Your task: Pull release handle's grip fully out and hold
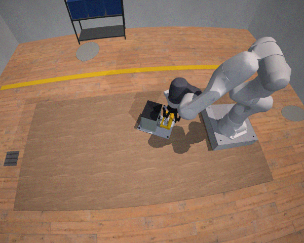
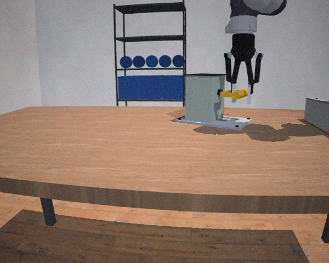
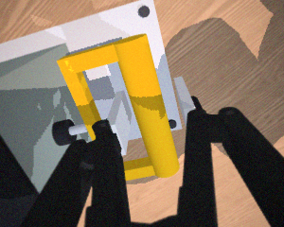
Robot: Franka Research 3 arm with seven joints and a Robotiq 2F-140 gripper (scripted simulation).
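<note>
My hand is 100 mm above the grey baseplate, 90 mm short of it and 50 mm to the left of it.
</note>
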